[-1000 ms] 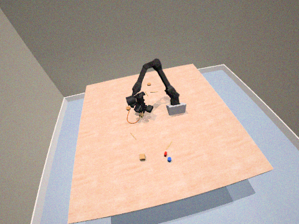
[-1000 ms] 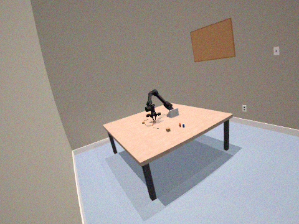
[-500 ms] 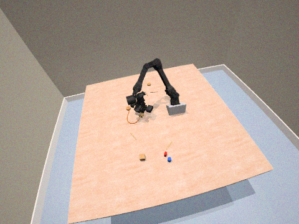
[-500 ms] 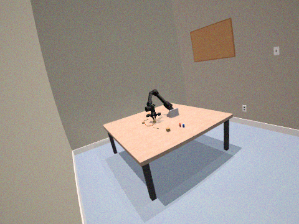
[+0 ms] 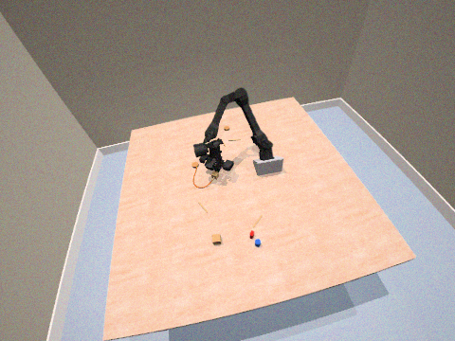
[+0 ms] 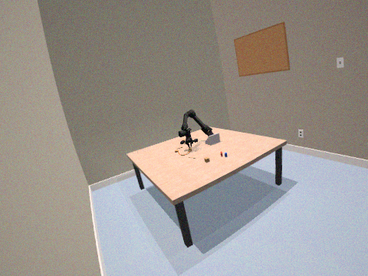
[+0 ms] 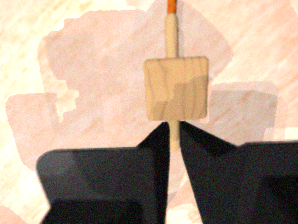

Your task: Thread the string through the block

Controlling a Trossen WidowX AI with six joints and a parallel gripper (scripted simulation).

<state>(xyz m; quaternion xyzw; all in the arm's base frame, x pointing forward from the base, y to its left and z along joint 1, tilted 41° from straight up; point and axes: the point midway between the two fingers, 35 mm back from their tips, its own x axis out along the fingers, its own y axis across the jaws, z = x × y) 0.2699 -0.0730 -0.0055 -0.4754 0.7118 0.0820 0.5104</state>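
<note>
The thin wooden stick lies 30 mm ahead of my gripper tip, 30 mm to the left of it and 10 mm above it. Also, from my gripper tip: red object: 70 mm behind, 410 mm to the left, 10 mm above; then blue object: 80 mm behind, 450 mm to the left, 10 mm above.
</note>
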